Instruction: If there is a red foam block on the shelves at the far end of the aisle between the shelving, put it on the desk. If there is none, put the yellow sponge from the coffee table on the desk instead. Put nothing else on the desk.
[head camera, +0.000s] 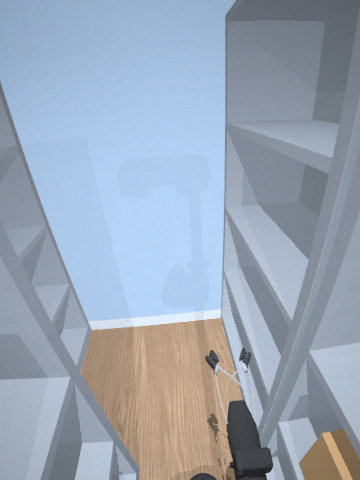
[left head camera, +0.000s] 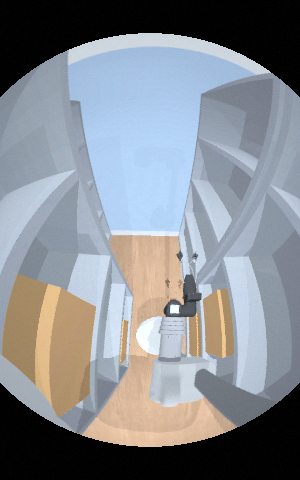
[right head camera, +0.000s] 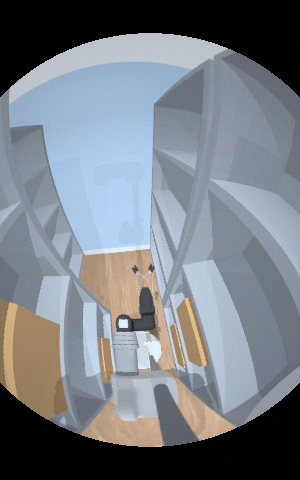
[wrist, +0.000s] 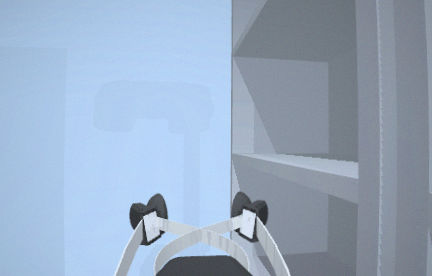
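Where they show: gripper, fingertip midpoint: (head camera: 227, 350) (left head camera: 186, 251) (right head camera: 142, 264) (wrist: 199, 208); robot's base, link origin: (left head camera: 156, 334) (right head camera: 140, 348).
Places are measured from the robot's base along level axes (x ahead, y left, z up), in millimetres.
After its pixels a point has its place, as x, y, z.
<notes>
My gripper (head camera: 228, 358) @(485, -86, 944) (left head camera: 187, 256) @(485, -86, 944) (right head camera: 143, 269) @(485, -86, 944) (wrist: 199, 208) @(485, -86, 944) is open and empty, pointing down the aisle toward the blue end wall, near the right-hand shelving. The far right shelf unit (head camera: 320, 260) @(515, -290, 1205) (wrist: 368, 100) @(533, -287, 1059) shows grey boards and bays with no object visible in the parts that show. The far left shelf unit (head camera: 31, 280) @(1298, 1091, 564) shows at a steep angle, and the insides of its bays are mostly hidden. No red foam block shows in these views. The yellow sponge, the coffee table and the desk do not show either.
Brown boxes (head camera: 330, 457) @(272, -325, 762) (left head camera: 70, 345) (right head camera: 192, 332) @(102, -336, 753) stand in the nearer shelving on both sides. The blue wall (head camera: 150, 240) @(1407, 244, 759) (left head camera: 140, 190) @(1402, 318, 755) (right head camera: 100, 210) @(1399, 374, 732) (wrist: 150, 165) @(1416, 129, 906) closes the aisle. The wooden floor (head camera: 155, 380) @(922, 272, -28) (left head camera: 125, 255) @(988, 517, -28) (right head camera: 102, 275) @(966, 469, -28) runs between the shelf units, close on both sides of me.
</notes>
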